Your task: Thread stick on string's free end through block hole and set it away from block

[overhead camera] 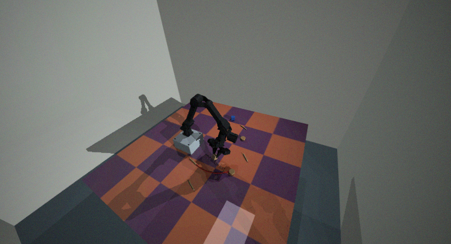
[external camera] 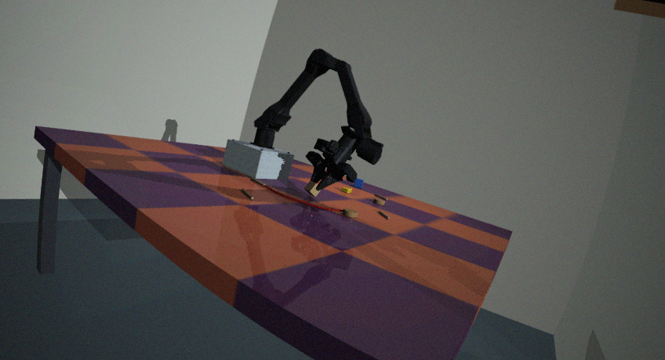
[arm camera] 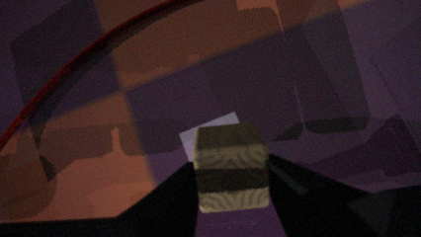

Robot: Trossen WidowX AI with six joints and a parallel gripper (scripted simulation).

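My gripper tip is 110 mm past the thin wooden stick, 110 mm to the left of it and 20 mm above it. Round my gripper tip: yellow piece 60 mm behind, 280 mm to the left, 20 mm below; then wooden block right at my gripper tip; then blue cube 130 mm behind, 490 mm to the left, 10 mm below.
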